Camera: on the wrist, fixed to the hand. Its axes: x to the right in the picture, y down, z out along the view.
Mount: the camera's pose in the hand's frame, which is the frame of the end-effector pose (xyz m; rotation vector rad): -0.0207 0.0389 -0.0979 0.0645 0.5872 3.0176
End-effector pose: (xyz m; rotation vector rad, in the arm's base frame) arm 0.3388 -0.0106 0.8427 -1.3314 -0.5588 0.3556
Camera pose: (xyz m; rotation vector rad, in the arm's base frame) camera 0.3805 -0.0929 0.7878 0.8565 -2.1920 -1.8533
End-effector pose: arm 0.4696 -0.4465 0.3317 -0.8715 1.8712 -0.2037
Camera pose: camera 0.3723 -0.4281 0.3732 -2.3782 -1.4578 -1.2582
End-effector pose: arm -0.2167 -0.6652 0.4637 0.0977 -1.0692 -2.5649
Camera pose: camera -0.1663 -0.7492 0.4197 -0.3901 -0.0632 0.3242
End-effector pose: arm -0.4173 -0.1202 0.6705 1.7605 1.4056 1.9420
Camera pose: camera -0.4768 -0.2054 0.6976 -0.7885 1.1708 -0.4531
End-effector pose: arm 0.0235 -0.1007 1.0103 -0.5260 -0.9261 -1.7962
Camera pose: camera 0.0734 -0.1737 0.9494 -0.4909 0.5978 0.9244
